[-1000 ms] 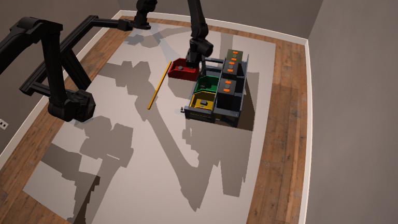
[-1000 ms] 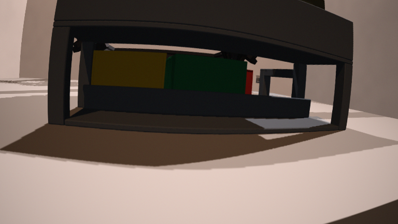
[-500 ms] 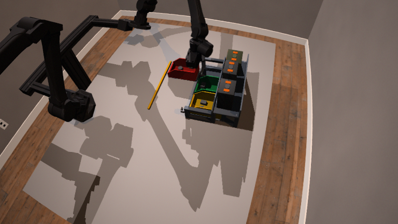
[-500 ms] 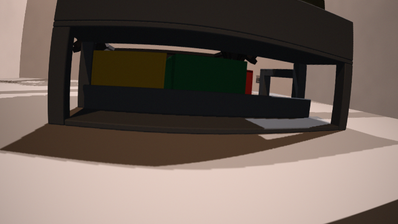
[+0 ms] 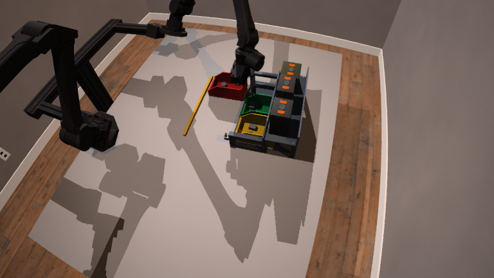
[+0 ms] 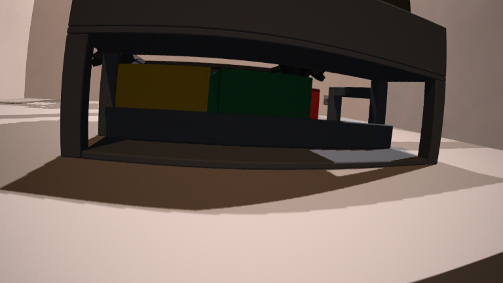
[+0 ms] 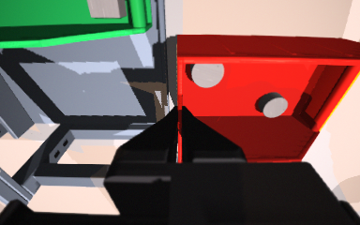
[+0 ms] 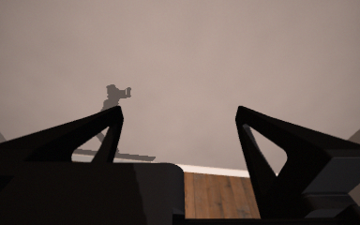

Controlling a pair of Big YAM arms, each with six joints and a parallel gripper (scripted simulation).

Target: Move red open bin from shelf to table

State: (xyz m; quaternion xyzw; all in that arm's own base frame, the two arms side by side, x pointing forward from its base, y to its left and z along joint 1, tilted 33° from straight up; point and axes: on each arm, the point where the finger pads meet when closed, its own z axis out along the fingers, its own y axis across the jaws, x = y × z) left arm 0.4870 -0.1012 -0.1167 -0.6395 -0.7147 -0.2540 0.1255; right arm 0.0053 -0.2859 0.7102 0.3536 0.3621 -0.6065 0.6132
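My left gripper is now 80 mm past the red open bin and 30 mm above it. Also, from my left hand: grey shelf (140 mm ahead, 100 mm to the right); then green bin (110 mm ahead, 100 mm to the right, 30 mm below).
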